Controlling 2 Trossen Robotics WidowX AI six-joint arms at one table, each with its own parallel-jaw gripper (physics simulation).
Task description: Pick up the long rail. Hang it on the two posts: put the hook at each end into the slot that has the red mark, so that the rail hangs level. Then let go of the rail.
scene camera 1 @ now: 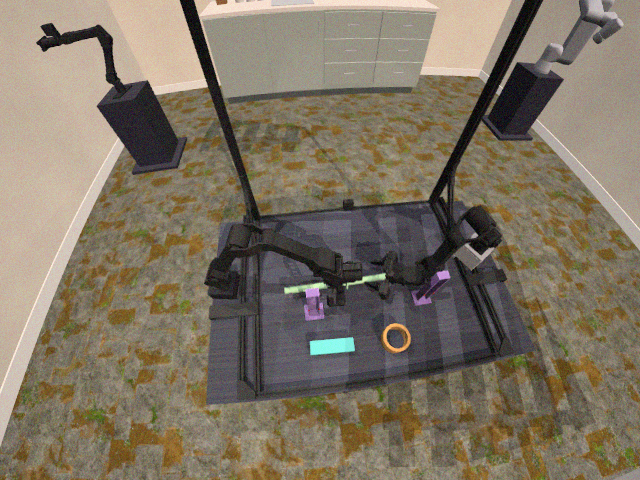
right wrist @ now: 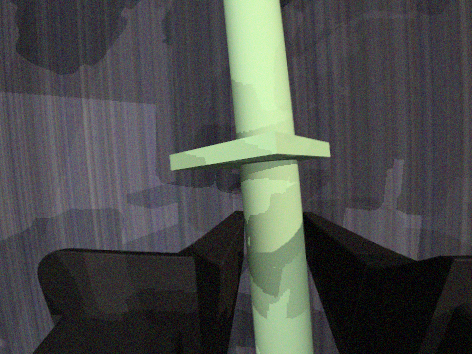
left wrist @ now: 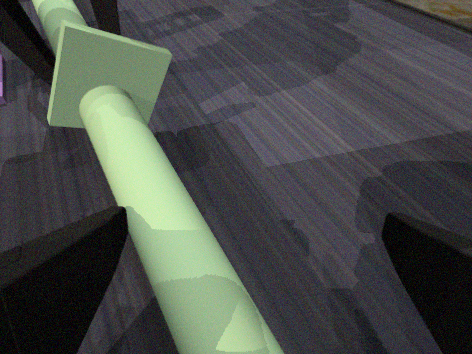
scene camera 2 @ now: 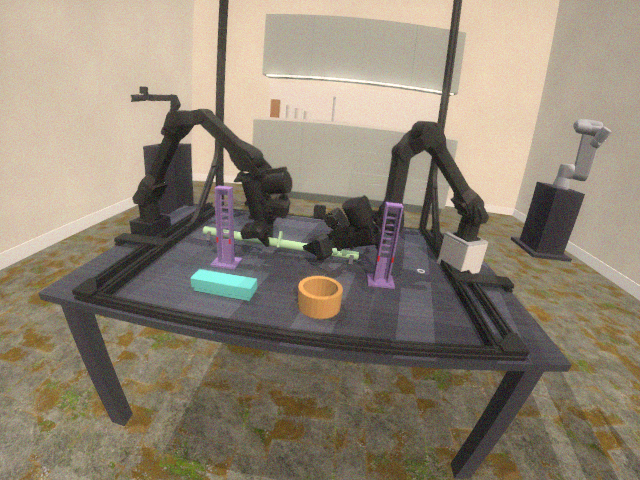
My left gripper is open and holds nothing. Also in view: a pale green rail. My right gripper carries the pale green rail, clear of everything else. A teal block sits on the table. An orange ring sits on the table.
